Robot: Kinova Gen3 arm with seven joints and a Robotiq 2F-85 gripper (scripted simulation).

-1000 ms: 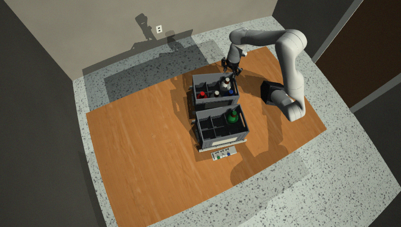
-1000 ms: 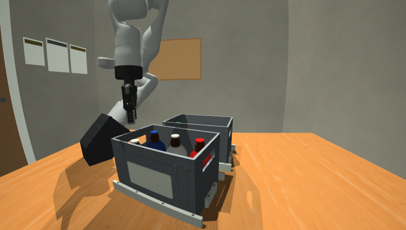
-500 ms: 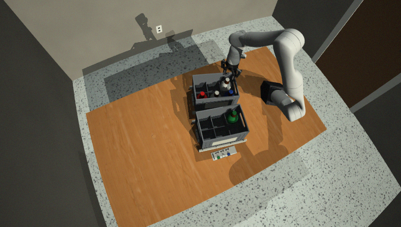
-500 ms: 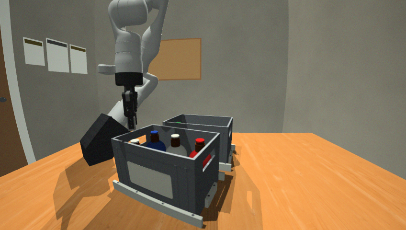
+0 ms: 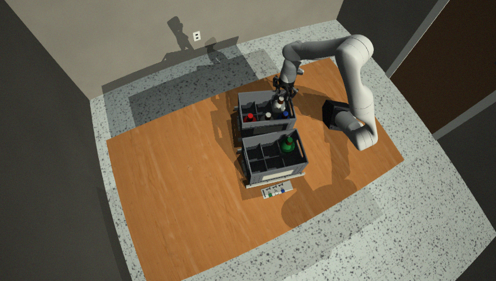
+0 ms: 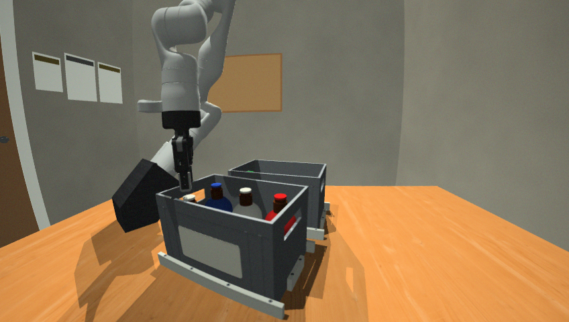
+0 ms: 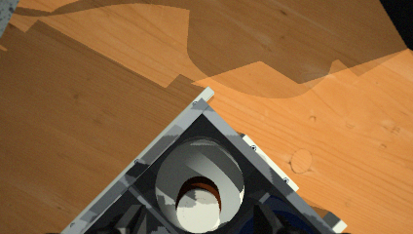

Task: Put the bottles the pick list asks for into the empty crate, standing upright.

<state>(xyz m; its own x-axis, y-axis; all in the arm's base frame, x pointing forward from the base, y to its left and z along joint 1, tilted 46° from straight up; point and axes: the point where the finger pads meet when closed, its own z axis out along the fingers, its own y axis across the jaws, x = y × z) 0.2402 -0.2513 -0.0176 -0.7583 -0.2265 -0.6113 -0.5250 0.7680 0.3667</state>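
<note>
My hand is 110 mm above the blue bottle, 90 mm to the right of it and 10 mm short of it. From my hand the other things lie so: red bottle: 190 mm ahead, 110 mm below, 60 mm to the left; then green bottle: 230 mm to the left, 110 mm below, 50 mm ahead; then pick list: 410 mm to the left, 200 mm below, 150 mm ahead.
</note>
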